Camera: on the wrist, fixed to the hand. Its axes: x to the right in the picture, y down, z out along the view.
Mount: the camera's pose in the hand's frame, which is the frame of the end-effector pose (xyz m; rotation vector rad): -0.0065 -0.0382 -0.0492 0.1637 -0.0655 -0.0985
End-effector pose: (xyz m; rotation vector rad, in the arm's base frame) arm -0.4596 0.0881 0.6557 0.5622 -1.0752 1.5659
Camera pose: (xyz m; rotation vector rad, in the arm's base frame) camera -0.4128 0.1266 0.6400 0.7710 -0.9584 1.5665
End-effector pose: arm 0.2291 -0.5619 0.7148 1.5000 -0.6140 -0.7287
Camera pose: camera 0.2601 -0.5224 0.6773 1.6718 -0.6658 -0.8219
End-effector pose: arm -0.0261 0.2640 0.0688 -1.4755 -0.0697 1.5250
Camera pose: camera 0.0334 0.2524 0.0847 -1.2750 -0.0542 1.4637
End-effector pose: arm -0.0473 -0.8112 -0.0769 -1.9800 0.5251 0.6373
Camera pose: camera -0.0188 -0.8370 -0.0275 -1.8130 0.4235 0.5773
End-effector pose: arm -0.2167 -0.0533 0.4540 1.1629 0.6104 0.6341
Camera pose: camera -0.2515 -0.0372 0.4045 1.2928 0.6690 0.4669
